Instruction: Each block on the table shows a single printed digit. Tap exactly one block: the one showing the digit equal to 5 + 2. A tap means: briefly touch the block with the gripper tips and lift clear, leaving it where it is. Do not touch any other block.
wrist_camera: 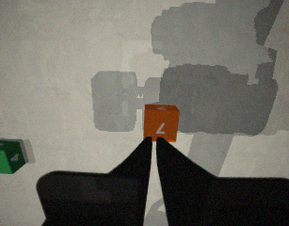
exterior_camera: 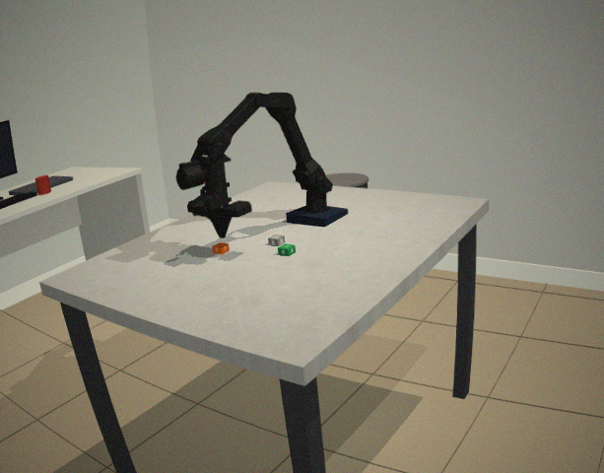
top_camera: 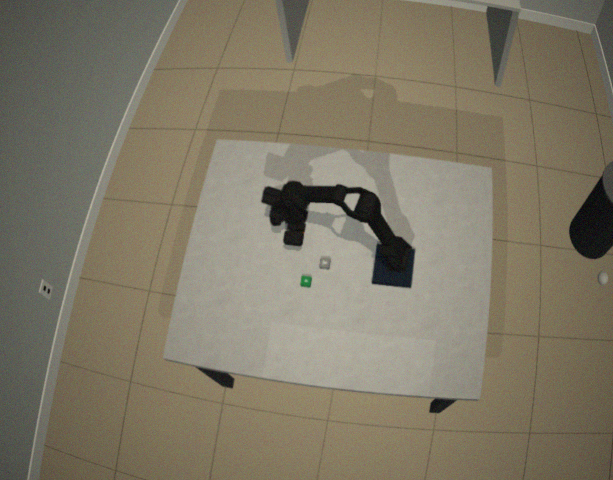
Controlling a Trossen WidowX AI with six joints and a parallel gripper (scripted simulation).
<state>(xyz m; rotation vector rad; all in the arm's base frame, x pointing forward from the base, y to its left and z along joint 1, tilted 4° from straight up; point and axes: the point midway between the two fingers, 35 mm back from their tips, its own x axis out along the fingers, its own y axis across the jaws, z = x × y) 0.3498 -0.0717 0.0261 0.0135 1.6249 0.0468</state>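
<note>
The orange block is 30 mm below my gripper tip and 10 mm to the right of it. The rest, counted from my gripper tip: grey block (100 mm to the left, 100 mm behind, 30 mm below); green block (170 mm to the left, 50 mm behind, 30 mm below).
</note>
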